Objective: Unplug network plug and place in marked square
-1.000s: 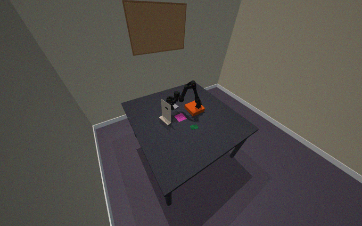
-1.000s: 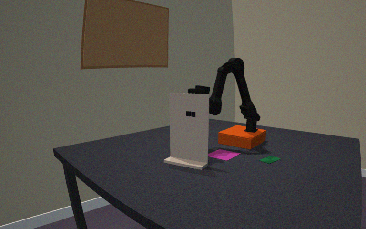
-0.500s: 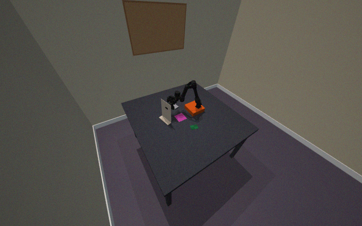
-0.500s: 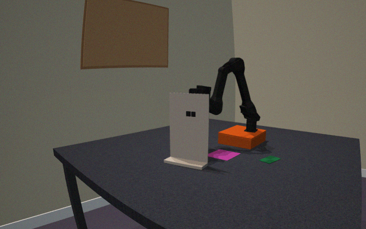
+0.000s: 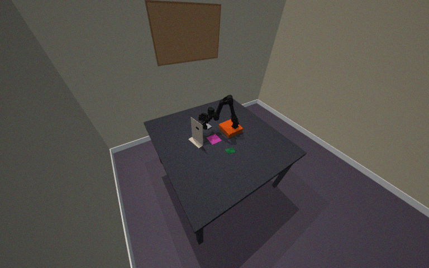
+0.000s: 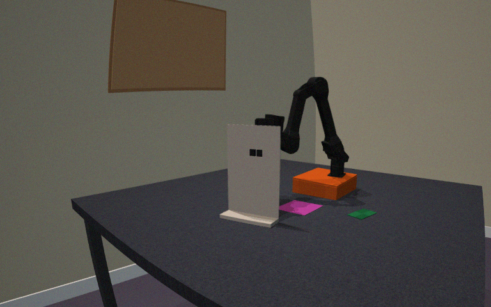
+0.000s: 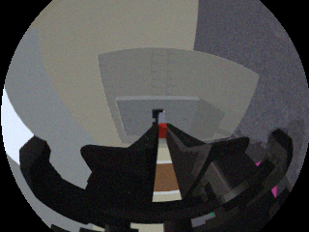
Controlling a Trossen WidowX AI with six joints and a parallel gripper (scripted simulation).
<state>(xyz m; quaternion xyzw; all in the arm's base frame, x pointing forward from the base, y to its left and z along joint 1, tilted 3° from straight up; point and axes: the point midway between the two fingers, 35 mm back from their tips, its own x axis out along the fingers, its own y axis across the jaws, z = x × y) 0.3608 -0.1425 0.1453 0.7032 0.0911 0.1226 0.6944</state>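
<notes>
My gripper tip is now 190 mm above the magenta square, 120 mm past it and 80 mm to the right of it. From my gripper tip the other things lie so: upright grey panel (70 mm below, 50 mm ahead, 10 mm to the left).
</notes>
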